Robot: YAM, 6 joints.
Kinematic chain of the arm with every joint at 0, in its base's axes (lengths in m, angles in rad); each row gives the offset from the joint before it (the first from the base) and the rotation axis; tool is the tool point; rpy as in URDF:
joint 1: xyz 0 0 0.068 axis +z
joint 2: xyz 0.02 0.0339 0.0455 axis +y
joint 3: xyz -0.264 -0.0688 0 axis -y
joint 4: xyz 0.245 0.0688 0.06 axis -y
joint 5: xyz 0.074 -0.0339 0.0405 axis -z
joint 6: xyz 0.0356 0 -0.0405 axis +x
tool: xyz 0 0 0 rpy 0 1.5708 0
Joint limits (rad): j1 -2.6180..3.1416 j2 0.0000..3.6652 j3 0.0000..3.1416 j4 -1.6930..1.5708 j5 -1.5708..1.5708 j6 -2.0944..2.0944
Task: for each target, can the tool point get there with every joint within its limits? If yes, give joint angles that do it. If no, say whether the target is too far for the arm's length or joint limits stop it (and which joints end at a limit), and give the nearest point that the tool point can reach.
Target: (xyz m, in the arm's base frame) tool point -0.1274 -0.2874 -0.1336
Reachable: yes | joints -1.9130 2.7999 1.2989 -0.3953 0.7247 -0.0732
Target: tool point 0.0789 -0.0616 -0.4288
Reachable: no: joint limits stop it (at a limit: joint 2) | nearest point 0.0989 -0.0772 -0.3587 | short by 0.075 m
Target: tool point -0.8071 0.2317 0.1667
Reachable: no: too far | nearest point -0.6195 0.1778 0.1540 | short by 0.196 m
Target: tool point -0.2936 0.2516 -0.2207
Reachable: yes | joints 2.3456 3.1899 1.7128 0.1294 -1.2484 -0.6351
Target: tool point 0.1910 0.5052 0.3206
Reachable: yes | joints 1.2673 2.4307 2.5083 -0.5825 1.0758 -1.1729
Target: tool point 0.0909 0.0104 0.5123
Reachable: yes | joints 0.4148 0.7199 1.1299 0.4257 0.8652 0.7907
